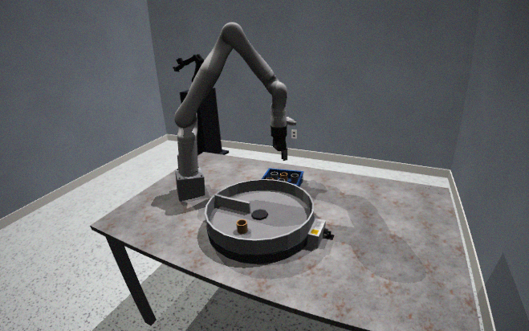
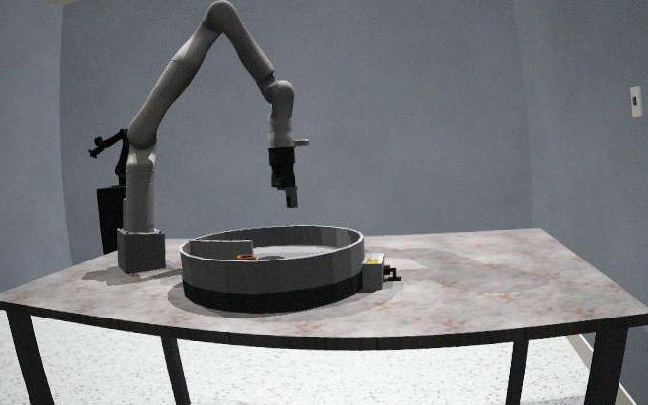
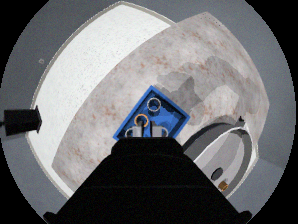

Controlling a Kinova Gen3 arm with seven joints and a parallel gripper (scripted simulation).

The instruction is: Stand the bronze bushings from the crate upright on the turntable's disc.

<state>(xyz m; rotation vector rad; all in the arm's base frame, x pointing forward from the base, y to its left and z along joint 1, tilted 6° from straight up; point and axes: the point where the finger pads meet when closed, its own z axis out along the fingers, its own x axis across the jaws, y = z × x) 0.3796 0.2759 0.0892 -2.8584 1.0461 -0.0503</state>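
The blue crate is 2 cm to the right of my hand and 12 cm below it. From my hand the other things lie so: grey turntable disc 7 cm ahead, 37 cm to the right, 10 cm below.
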